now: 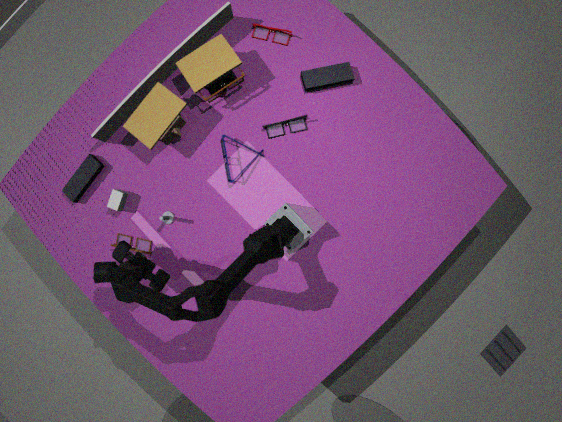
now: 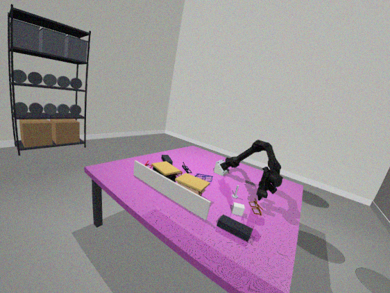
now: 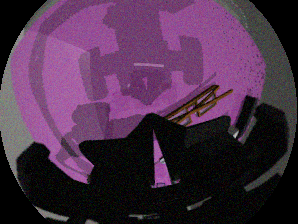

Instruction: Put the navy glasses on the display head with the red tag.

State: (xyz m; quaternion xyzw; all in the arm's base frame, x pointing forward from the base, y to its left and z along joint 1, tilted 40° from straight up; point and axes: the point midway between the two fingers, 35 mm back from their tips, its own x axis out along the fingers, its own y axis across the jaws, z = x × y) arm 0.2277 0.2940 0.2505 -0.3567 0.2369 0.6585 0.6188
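The small grey stand lies 6 cm ahead of my gripper tip and 15 cm to the right of it. From my gripper tip the other things lie so: tan display head: 26 cm ahead, 35 cm to the right, 4 cm above; then white cube: 21 cm ahead, 7 cm to the right; then white board: 40 cm ahead, 46 cm to the right, 3 cm above.
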